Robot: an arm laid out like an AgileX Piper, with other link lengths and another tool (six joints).
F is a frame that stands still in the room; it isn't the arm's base.
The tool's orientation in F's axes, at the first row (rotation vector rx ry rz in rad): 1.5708, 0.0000, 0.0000
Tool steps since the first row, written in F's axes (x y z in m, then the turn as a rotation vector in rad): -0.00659, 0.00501, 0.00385, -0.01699, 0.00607, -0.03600; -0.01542, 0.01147, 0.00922, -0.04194, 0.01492, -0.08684; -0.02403, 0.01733, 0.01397, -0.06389, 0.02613, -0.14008; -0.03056, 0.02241, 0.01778, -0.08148, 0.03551, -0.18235
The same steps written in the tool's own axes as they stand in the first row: -0.00659, 0.00385, -0.00501, -0.01699, -0.03600, -0.00607; -0.01542, 0.00922, -0.01147, -0.04194, -0.08684, -0.01492; -0.02403, 0.01397, -0.01733, -0.06389, -0.14008, -0.02613; -0.03056, 0.01778, -0.02241, -0.08148, -0.18235, -0.03551
